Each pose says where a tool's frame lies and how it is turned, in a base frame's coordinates. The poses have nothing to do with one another.
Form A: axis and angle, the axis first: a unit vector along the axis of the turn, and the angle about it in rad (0 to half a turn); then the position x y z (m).
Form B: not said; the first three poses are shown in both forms.
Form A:
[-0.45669 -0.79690 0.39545 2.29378 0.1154 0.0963 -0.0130]
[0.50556 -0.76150 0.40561 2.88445 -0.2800 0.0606 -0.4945]
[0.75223 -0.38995 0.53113 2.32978 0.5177 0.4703 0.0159]
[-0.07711 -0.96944 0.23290 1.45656 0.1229 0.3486 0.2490]
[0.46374 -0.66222 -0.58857 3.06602 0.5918 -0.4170 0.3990]
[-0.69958 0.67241 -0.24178 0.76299 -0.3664 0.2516 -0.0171]
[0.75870 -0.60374 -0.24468 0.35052 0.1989 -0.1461 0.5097]
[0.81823 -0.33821 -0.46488 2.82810 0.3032 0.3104 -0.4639]
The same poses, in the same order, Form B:
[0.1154 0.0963 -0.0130 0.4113 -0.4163 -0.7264 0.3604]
[-0.2800 0.0606 -0.4945 0.1282 0.5014 -0.7552 0.4023]
[0.5177 0.4703 0.0159 0.3949 0.6911 -0.3583 0.4880]
[0.1229 0.3486 0.2490 0.7463 -0.0513 -0.6452 0.1550]
[0.5918 -0.4170 0.3990 0.0378 0.4634 -0.6617 -0.5881]
[-0.3664 0.2516 -0.0171 0.9281 -0.2605 0.2503 -0.0900]
[0.1989 -0.1461 0.5097 0.9847 0.1323 -0.1053 -0.0427]
[0.3032 0.3104 -0.4639 0.1561 0.8082 -0.3341 -0.4592]

